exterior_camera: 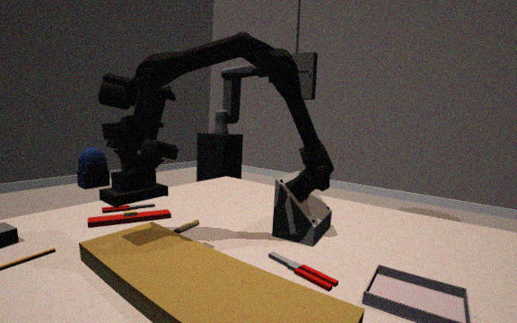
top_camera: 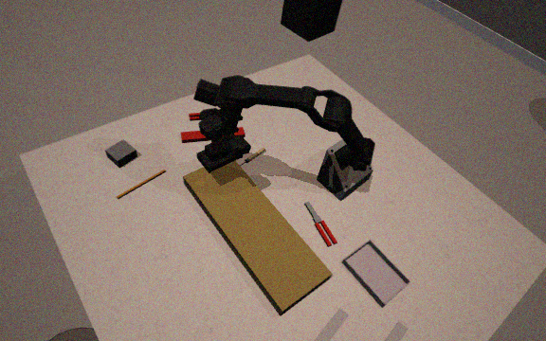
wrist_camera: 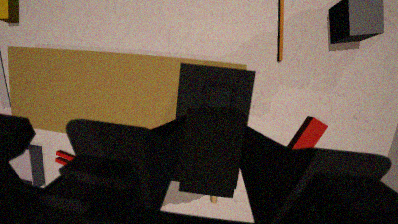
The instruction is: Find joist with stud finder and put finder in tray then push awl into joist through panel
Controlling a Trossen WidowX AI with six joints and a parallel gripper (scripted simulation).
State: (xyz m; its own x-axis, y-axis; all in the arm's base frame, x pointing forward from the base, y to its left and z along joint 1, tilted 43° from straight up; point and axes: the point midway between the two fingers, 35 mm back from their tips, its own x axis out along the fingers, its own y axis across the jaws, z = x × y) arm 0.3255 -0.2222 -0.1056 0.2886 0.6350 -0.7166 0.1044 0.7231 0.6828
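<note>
Right now my gripper tip is 540 mm to the right of the grey tray, 160 mm past it and 140 mm above it. From my gripper tip the other things lie so: red level: 190 mm to the right, 140 mm below, 120 mm behind; stud finder: 20 mm above, 10 mm ahead; awl: 150 mm below, 150 mm behind, 20 mm to the right.
</note>
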